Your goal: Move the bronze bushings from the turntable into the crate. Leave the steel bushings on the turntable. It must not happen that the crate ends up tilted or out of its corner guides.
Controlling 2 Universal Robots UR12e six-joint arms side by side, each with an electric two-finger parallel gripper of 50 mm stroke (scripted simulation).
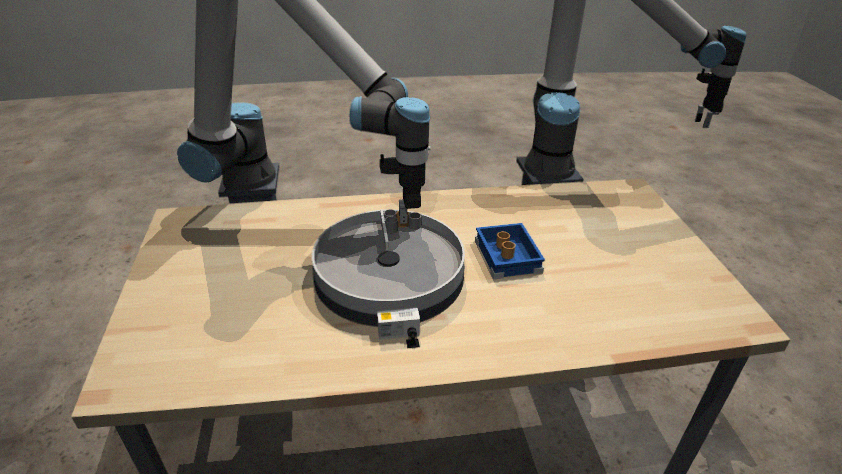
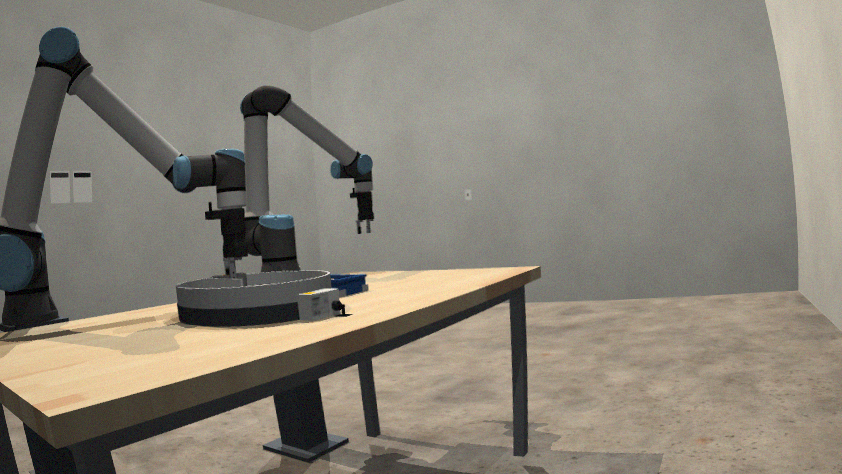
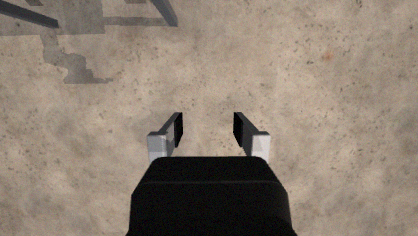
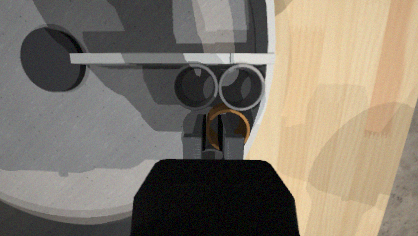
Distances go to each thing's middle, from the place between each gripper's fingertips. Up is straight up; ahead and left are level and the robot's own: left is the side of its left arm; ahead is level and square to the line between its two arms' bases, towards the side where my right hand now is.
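Blue crate (image 1: 527,256), from my right hand: 100 mm ahead, 300 mm to the left, 70 mm below.
Blue crate, from my left hand (image 1: 701,124): 58 cm ahead, 89 cm to the right, 15 cm below.
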